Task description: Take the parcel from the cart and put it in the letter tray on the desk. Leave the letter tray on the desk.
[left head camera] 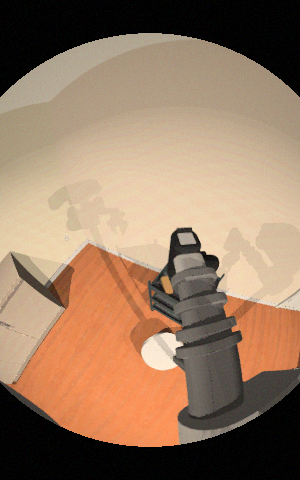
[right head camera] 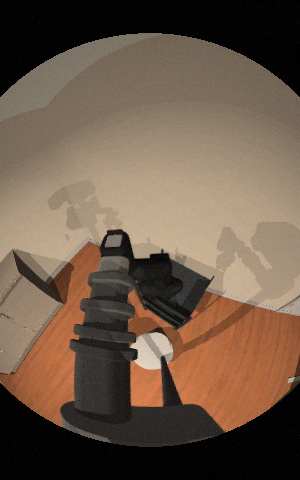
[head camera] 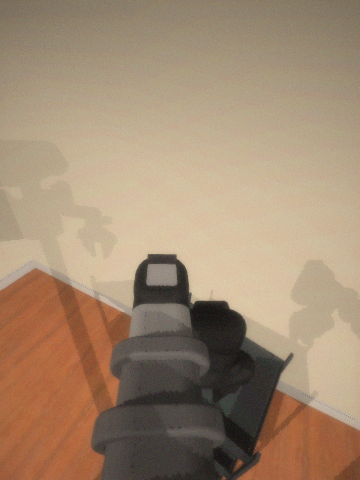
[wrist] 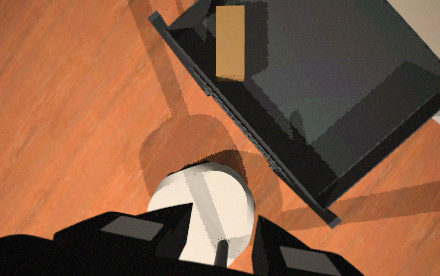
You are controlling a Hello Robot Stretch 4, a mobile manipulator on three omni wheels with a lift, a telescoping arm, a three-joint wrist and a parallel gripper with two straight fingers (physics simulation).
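Frame: origin at the robot's base, x left, y down, z back, level; millimetres.
Where they show: gripper, between the fingertips: (right head camera: 160, 298) (head camera: 202, 396) (wrist: 222, 229); robot's base, origin of its link: (left head camera: 161, 350) (right head camera: 152, 349) (wrist: 205, 207).
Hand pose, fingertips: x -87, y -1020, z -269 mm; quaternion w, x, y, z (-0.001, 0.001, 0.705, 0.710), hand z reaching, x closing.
Note:
Each offset is from my fingertips to the top centre of the thing. "pt": to the spot under its first point.
The parcel, a small tan block {dx +42, dy +333, dz -229 mm} (wrist: 230, 42) (left head camera: 166, 284), lies on the dark top of the cart (wrist: 350, 100) (head camera: 255, 350) (right head camera: 192, 290), near one corner in the wrist view. The arm hides it in the head view. My gripper (wrist: 222, 229) is open, its two dark fingers apart at the bottom of the wrist view with no object held between them. In that view the parcel is above the fingertips and a little to the right, apart from them. In the head views the arm and wrist hide part of the cart. A letter tray does not show.
A white round-topped object (wrist: 230, 200) (left head camera: 160, 352) (right head camera: 152, 350) stands on the floor beside the cart. Large pale box-like furniture {pt dx +1505, dy +645, dz +214 mm} (left head camera: 30, 325) (right head camera: 25, 320) stands at the left; I cannot tell whether it is the desk. A beige wall (head camera: 200, 150) rises behind the cart.

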